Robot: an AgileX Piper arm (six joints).
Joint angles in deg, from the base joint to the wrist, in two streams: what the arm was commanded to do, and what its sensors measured. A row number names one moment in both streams.
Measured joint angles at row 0:
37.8 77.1 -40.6 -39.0 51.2 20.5
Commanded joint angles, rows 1 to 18:
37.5 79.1 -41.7 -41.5 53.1 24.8
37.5 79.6 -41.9 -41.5 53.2 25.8
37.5 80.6 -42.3 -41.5 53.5 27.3
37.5 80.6 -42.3 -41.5 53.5 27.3
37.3 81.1 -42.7 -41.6 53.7 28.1
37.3 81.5 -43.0 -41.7 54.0 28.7
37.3 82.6 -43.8 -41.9 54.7 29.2
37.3 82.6 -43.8 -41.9 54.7 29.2
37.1 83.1 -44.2 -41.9 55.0 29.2
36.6 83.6 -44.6 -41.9 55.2 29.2
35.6 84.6 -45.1 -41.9 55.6 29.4
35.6 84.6 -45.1 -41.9 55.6 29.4
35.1 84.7 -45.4 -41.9 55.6 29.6
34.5 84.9 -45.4 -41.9 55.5 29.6
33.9 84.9 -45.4 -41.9 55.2 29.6
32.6 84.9 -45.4 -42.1 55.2 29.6
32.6 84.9 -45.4 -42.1 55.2 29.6
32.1 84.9 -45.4 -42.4 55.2 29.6
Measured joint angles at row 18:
33.7 84.7 -45.0 -39.5 53.9 28.8
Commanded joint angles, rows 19 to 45:
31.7 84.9 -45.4 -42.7 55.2 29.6
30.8 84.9 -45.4 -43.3 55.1 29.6
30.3 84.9 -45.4 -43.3 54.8 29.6
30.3 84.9 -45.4 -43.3 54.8 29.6
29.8 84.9 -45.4 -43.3 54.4 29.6
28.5 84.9 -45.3 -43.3 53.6 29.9
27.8 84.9 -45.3 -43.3 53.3 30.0
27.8 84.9 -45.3 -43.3 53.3 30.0
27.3 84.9 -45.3 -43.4 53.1 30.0
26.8 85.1 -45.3 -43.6 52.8 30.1
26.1 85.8 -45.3 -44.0 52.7 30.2
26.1 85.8 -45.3 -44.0 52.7 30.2
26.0 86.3 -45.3 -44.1 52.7 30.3
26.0 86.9 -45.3 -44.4 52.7 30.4
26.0 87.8 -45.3 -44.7 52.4 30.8
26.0 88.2 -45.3 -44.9 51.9 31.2
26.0 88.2 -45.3 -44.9 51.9 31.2
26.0 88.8 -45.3 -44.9 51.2 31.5
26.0 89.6 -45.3 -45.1 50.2 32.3
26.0 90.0 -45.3 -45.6 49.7 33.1
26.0 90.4 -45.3 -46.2 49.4 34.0
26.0 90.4 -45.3 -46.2 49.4 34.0
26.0 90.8 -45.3 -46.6 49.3 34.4
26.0 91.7 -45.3 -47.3 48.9 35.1
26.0 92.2 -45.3 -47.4 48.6 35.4
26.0 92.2 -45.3 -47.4 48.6 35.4
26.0 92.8 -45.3 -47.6 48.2 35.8
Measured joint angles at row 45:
26.2 91.7 -45.1 -44.9 48.4 34.4
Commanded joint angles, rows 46 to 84:
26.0 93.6 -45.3 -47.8 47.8 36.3
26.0 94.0 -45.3 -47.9 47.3 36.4
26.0 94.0 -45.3 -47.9 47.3 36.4
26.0 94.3 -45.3 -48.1 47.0 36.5
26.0 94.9 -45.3 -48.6 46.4 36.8
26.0 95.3 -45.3 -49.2 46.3 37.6
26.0 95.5 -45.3 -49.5 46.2 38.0
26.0 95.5 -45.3 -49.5 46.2 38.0
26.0 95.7 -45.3 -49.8 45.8 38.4
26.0 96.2 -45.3 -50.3 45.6 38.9
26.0 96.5 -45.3 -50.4 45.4 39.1
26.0 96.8 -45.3 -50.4 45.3 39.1
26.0 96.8 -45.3 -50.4 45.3 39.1
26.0 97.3 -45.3 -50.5 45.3 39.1
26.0 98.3 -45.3 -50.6 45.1 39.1
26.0 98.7 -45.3 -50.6 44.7 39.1
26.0 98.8 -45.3 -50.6 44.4 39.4
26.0 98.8 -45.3 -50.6 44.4 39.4
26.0 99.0 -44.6 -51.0 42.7 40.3
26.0 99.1 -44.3 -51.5 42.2 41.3
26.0 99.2 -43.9 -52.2 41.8 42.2
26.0 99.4 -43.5 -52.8 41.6 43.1
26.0 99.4 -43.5 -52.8 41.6 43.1
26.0 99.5 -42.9 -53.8 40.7 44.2
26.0 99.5 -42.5 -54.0 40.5 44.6
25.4 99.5 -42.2 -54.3 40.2 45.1
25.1 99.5 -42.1 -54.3 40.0 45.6
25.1 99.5 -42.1 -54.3 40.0 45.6
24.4 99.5 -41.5 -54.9 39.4 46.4
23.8 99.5 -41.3 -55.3 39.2 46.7
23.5 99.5 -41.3 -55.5 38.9 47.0
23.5 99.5 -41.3 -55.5 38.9 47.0
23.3 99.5 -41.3 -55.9 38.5 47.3
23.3 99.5 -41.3 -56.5 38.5 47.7
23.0 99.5 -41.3 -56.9 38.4 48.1
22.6 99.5 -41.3 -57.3 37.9 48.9
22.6 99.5 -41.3 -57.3 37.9 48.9
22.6 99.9 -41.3 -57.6 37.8 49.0
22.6 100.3 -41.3 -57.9 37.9 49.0
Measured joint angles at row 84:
23.0 99.8 -41.4 -55.3 36.9 48.2
